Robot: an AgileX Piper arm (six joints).
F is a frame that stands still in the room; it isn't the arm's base.
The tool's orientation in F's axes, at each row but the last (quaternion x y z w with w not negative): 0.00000 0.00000 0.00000 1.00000; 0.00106 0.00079 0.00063 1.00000; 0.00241 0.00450 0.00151 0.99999; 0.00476 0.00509 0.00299 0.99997; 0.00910 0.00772 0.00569 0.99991; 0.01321 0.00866 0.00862 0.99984; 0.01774 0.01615 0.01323 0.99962; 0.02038 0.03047 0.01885 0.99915; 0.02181 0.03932 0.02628 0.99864; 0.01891 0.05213 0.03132 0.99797; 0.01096 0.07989 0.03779 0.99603
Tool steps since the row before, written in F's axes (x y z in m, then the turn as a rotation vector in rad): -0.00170 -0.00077 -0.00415 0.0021 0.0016 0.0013; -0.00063 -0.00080 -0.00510 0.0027 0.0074 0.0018; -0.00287 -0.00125 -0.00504 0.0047 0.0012 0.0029; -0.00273 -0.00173 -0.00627 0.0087 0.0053 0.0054; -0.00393 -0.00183 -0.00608 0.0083 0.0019 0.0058; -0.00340 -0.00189 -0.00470 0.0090 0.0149 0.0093; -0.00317 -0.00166 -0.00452 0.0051 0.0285 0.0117; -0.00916 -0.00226 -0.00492 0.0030 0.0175 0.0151; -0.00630 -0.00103 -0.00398 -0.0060 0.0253 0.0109; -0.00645 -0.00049 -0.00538 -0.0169 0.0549 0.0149; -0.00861 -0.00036 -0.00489 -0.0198 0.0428 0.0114
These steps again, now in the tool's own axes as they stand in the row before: -0.00170 -0.00077 -0.00415 0.0021 0.0016 0.0013; -0.00062 -0.00081 -0.00510 0.0027 0.0074 0.0018; -0.00283 -0.00127 -0.00506 0.0047 0.0012 0.0029; -0.00268 -0.00177 -0.00628 0.0087 0.0053 0.0054; -0.00386 -0.00190 -0.00611 0.0082 0.0019 0.0059; -0.00335 -0.00196 -0.00471 0.0091 0.0150 0.0091; -0.00307 -0.00174 -0.00456 0.0055 0.0288 0.0109; -0.00893 -0.00213 -0.00538 0.0028 0.0180 0.0146; -0.00602 -0.00089 -0.00442 -0.0054 0.0260 0.0093; -0.00588 -0.00032 -0.00601 -0.0148 0.0564 0.0111; -0.00773 0.00014 -0.00620 -0.0180 0.0444 0.0074
